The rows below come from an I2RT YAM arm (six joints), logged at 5 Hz.
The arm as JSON. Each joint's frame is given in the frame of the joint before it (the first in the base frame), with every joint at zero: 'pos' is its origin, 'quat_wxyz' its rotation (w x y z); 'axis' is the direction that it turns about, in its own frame. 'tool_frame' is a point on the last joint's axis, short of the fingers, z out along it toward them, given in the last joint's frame.
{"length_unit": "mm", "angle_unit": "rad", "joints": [
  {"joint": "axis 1", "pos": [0.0, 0.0, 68.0], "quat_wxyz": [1.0, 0.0, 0.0, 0.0], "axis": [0.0, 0.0, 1.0]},
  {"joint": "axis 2", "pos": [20.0, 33.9, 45.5], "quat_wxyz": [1.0, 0.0, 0.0, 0.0], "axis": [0.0, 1.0, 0.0]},
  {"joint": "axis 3", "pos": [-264.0, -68.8, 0.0], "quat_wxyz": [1.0, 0.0, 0.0, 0.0], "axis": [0.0, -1.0, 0.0]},
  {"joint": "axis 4", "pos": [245.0, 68.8, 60.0], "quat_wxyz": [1.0, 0.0, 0.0, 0.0], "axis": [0.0, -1.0, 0.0]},
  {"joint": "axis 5", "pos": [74.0, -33.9, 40.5], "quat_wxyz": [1.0, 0.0, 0.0, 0.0], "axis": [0.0, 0.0, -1.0]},
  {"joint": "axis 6", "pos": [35.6, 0.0, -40.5], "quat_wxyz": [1.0, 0.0, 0.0, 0.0], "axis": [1.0, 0.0, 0.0]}
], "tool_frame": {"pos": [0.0, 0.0, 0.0], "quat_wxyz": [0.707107, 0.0, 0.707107, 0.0]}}
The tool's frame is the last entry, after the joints.
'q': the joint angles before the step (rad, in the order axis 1, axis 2, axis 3, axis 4, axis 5, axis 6). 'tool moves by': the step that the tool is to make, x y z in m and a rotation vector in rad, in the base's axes. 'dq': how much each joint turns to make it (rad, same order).
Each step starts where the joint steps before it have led.
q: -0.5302, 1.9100, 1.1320, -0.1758, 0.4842, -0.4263
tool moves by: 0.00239, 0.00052, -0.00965, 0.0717, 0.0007, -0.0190
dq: 0.0010, 0.0337, 0.0228, -0.0512, -0.0402, 0.0566
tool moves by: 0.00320, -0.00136, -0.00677, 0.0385, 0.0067, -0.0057
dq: -0.0008, 0.0302, 0.0228, -0.0268, -0.0231, 0.0215
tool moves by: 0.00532, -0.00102, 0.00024, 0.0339, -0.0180, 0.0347
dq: 0.0004, 0.0133, 0.0230, -0.0069, -0.0503, -0.0115
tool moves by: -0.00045, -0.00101, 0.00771, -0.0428, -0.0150, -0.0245
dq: 0.0004, -0.0192, -0.0030, 0.0158, 0.0380, 0.0068
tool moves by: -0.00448, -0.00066, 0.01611, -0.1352, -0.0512, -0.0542
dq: 0.0014, -0.0566, -0.0461, 0.1054, 0.1063, -0.0077
